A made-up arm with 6 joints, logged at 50 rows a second.
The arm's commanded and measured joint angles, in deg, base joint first. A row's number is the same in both.
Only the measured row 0 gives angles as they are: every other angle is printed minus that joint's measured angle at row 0.
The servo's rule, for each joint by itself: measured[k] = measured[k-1] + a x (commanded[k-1-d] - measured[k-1]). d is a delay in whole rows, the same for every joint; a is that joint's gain. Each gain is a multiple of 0.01, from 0.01 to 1. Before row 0 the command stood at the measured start. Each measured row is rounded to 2 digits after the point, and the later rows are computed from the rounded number. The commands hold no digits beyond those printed.
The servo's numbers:
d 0
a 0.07 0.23 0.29 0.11 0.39 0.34
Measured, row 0:
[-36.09 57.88 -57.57 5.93 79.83 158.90]
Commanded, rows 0 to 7:
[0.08 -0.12 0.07 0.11 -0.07 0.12]
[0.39 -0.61 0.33 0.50 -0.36 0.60]
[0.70 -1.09 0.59 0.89 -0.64 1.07]
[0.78 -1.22 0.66 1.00 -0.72 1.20]
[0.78 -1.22 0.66 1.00 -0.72 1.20]
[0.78 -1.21 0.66 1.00 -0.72 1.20]
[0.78 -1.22 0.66 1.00 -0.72 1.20]
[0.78 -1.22 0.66 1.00 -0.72 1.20]
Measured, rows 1 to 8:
[0.01 -0.03 0.02 0.01 -0.03 0.04]
[0.04 -0.16 0.11 0.06 -0.16 0.23]
[0.09 -0.37 0.25 0.15 -0.35 0.52]
[0.14 -0.57 0.37 0.24 -0.49 0.75]
[0.18 -0.72 0.45 0.32 -0.58 0.90]
[0.22 -0.83 0.51 0.39 -0.63 1.00]
[0.26 -0.92 0.55 0.46 -0.67 1.07]
[0.30 -0.99 0.58 0.52 -0.69 1.11]

